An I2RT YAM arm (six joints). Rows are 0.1 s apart.
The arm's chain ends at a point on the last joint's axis. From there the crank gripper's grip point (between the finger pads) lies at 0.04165 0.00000 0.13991 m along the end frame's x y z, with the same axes.
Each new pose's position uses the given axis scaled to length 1; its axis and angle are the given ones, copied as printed.
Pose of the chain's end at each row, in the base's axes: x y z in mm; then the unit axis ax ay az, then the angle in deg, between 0 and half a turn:
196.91 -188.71 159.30 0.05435 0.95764 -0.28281 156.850
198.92 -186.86 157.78 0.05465 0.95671 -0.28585 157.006
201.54 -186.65 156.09 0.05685 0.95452 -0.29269 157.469
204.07 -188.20 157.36 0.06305 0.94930 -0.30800 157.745
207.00 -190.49 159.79 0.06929 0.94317 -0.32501 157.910
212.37 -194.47 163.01 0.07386 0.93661 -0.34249 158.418
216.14 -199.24 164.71 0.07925 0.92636 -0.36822 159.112
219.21 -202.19 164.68 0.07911 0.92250 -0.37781 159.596
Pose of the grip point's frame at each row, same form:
207.40 -264.90 35.23 0.05435 0.95764 -0.28281 156.850
208.91 -263.80 34.13 0.05465 0.95671 -0.28585 157.006
210.02 -265.21 33.35 0.05685 0.95452 -0.29269 157.469
210.91 -270.37 36.90 0.06305 0.94930 -0.30800 157.745
212.35 -276.61 42.04 0.06929 0.94317 -0.32501 157.910
215.45 -284.57 48.20 0.07386 0.93661 -0.34249 158.418
216.05 -295.06 54.58 0.07925 0.92636 -0.36822 159.112
217.57 -300.11 56.43 0.07911 0.92250 -0.37781 159.596

